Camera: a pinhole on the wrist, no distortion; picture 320 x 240 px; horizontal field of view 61.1 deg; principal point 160.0 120.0 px. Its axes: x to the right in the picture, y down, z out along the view. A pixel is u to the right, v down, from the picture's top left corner.
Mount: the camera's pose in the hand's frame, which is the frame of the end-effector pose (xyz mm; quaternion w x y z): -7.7 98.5 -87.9 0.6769 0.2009 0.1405 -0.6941
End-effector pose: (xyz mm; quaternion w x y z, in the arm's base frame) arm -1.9 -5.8 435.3 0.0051 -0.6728 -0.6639 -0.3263
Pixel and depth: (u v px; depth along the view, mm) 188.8 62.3 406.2
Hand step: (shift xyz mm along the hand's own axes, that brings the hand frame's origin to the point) -130.0 -125.5 242.6
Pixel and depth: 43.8 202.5 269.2
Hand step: 50.4 71.1 209.4
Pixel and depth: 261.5 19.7 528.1
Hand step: -249.7 -314.1 268.9
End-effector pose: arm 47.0 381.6 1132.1 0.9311 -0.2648 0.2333 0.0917
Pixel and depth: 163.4 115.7 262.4
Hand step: -35.1 -26.8 141.1
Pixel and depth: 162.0 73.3 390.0
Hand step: -109.2 -83.2 248.7
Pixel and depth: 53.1 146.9 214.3
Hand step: -5.3 72.1 141.9
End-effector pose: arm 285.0 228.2 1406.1 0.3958 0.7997 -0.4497 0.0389
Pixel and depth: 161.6 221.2 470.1
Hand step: 125.4 -131.2 337.9
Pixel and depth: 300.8 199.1 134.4
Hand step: 19.2 -27.6 0.6
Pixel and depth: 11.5 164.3 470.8
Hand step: 27.9 103.0 453.2
